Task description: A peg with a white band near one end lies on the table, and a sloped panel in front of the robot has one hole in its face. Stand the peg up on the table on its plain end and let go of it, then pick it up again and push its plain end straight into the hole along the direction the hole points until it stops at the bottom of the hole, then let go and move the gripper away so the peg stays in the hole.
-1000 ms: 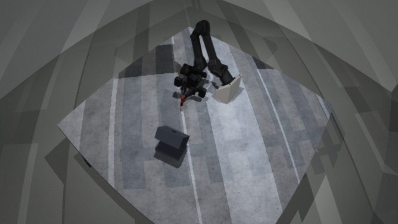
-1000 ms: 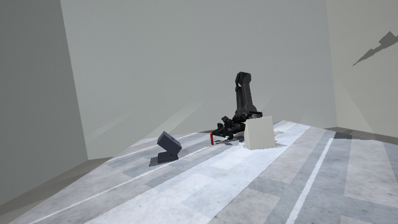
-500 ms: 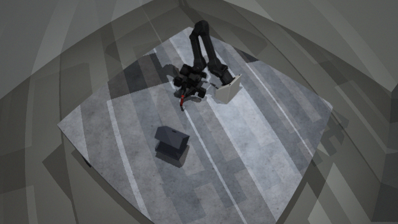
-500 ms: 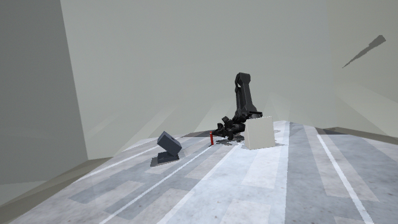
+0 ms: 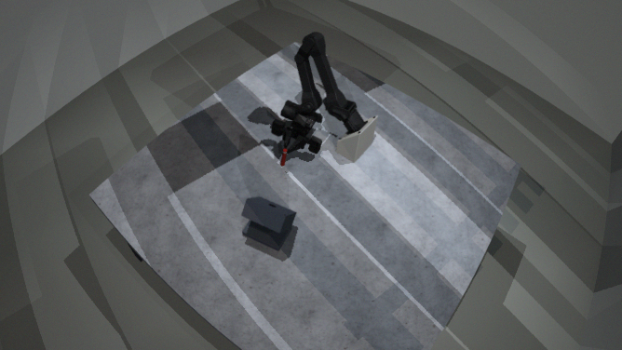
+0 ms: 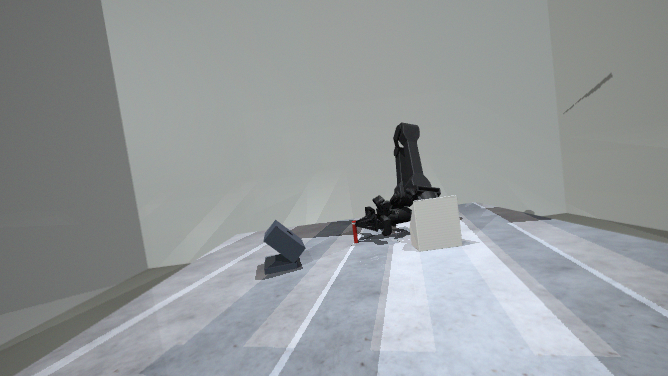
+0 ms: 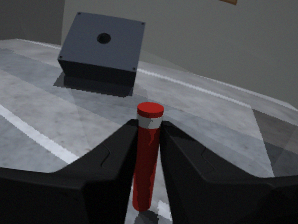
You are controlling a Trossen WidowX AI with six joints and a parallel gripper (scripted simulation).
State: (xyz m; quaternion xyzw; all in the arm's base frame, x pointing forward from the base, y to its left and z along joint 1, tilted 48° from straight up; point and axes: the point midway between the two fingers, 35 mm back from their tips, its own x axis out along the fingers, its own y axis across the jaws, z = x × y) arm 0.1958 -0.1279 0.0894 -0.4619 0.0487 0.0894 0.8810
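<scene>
Now: gripper tip 1 cm above the red peg. Also, from my gripper tip: dark base plate (25 cm ahead, 13 cm to the left, 6 cm below); dark sloped panel (23 cm ahead, 12 cm to the left, 1 cm above).
</scene>
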